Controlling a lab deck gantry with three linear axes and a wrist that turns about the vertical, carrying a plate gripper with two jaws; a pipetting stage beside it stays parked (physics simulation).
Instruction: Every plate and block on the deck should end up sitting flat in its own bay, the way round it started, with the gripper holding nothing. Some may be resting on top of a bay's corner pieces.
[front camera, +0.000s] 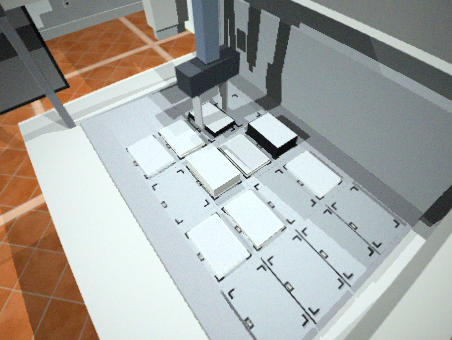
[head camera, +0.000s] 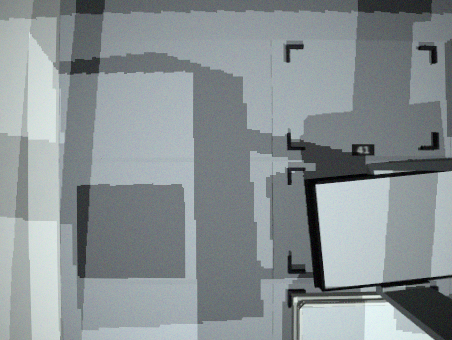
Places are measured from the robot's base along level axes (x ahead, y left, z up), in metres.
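Pixels of known places: gripper, fingertip midpoint: (front camera: 211, 118) (head camera: 394, 226); robot's base, link origin: (front camera: 127, 149).
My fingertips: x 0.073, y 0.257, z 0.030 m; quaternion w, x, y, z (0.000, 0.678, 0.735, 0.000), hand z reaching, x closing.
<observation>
Ahead of a thing's pixels: the offset from my fingertips to its middle. "pt": to the spot under its first point.
My gripper (front camera: 212, 120) is shut on the black-sided plate @[0.000 m ahead, 0.000 m left, 0.001 m up] (front camera: 218, 114) (head camera: 360, 230) by its long sides, a little above its bay at the deck's far end. In the head view the plate is turned slightly from the bay's corner pieces; the jaws cannot be made out there. A tall black-sided block @[0.155 m ahead, 0.107 m left, 0.009 m down] (front camera: 272, 131) and white plates @[0.009 m back, 0.107 m right, 0.023 m down] (front camera: 181, 136) @[0.002 m back, 0.214 m right, 0.020 m down] (front camera: 150, 155) @[0.155 m ahead, 0.000 m left, 0.023 m down] (front camera: 245, 154) @[0.319 m ahead, 0.108 m left, 0.023 m down] (front camera: 313, 172) @[0.319 m ahead, 0.106 m right, 0.023 m down] (front camera: 257, 217) @[0.319 m ahead, 0.214 m right, 0.023 m down] (front camera: 218, 245) stand on the deck, with a thick white block @[0.155 m ahead, 0.107 m right, 0.009 m down] (front camera: 212, 167) among them. Small tilts cannot be told. The near white plate's corner @[pt 0.039 m back, 0.085 m right, 0.015 m down] (head camera: 335, 325) shows in the head view.
Bay 41's label @[pt 0.009 m back, 0.061 m left, 0.030 m down] (head camera: 363, 150) and corner pieces show behind the held plate. The white plate and the tall black-sided block stand close beside the held plate. The grey back wall (front camera: 360, 110) runs along the deck, and a pale ledge (front camera: 75, 215) runs along its left. Shadows cross the deck.
</observation>
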